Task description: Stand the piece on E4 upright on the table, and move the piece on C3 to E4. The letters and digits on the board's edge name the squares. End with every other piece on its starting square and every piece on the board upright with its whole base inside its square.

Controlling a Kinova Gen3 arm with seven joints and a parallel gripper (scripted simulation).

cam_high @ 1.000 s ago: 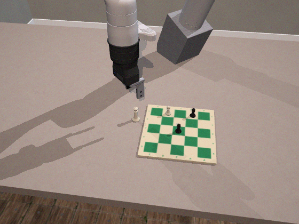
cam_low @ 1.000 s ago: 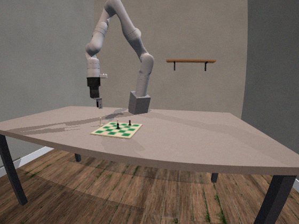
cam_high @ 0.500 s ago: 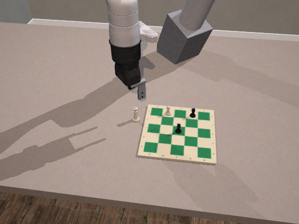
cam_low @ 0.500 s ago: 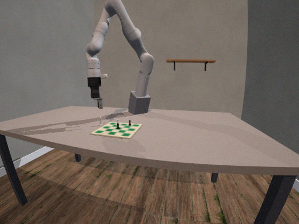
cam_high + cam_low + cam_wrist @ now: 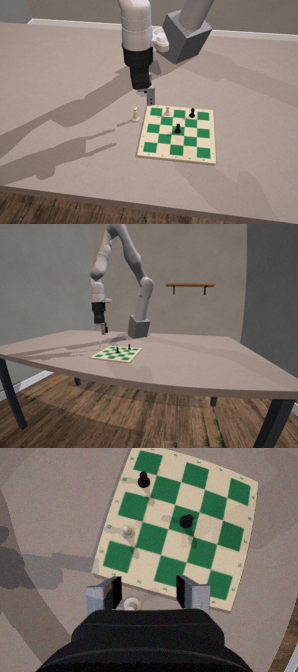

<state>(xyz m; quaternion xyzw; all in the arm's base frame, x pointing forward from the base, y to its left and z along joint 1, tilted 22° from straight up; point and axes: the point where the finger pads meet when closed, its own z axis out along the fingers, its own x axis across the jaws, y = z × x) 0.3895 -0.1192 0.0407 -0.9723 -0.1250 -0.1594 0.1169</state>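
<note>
Now: hand 12 cm above the chessboard, 9 cm to the right of it and 3 cm short of it. Round my hand: white pawn (10 cm below, 5 cm to the left, 5 cm behind).
</note>
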